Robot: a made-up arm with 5 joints.
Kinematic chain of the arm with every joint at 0, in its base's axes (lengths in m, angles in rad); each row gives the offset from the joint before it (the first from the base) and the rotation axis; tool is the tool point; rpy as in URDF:
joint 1: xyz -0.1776 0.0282 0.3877 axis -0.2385 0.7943 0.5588
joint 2: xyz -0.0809 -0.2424 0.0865 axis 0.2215 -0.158 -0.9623
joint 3: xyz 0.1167 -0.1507 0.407 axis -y
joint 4: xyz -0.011 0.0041 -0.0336 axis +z
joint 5: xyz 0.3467 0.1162 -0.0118 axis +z
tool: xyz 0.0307 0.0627 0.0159 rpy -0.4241 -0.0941 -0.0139
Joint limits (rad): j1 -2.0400..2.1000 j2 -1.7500..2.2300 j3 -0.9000..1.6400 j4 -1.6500..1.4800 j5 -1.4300..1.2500
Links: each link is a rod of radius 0.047 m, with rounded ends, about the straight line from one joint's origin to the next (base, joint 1, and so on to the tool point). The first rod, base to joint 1, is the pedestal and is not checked.
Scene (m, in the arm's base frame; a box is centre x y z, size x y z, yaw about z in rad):
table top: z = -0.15
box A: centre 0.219 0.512 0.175 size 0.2 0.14 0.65 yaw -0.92
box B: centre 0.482 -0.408 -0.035 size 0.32 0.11 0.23 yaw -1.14
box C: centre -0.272 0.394 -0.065 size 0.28 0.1 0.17 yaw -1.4
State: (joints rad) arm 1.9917 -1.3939 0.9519 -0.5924 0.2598
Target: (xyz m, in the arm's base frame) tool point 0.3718 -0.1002 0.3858
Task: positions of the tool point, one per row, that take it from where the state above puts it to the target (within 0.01 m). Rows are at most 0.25 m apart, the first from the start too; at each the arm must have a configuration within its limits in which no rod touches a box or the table.
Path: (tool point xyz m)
1: -0.1385 0.7217 0.4540
2: -0.1679 0.6638 0.5191
3: -0.2012 0.5915 0.5652
4: -0.2322 0.5096 0.5942
5: -0.2563 0.4226 0.6112
6: -0.1619 0.4469 0.4543
7: -0.0047 0.4067 0.3394
8: 0.1692 0.2931 0.2900
9: 0.3086 0.1154 0.3103
10: 0.3718 -0.1002 0.3858

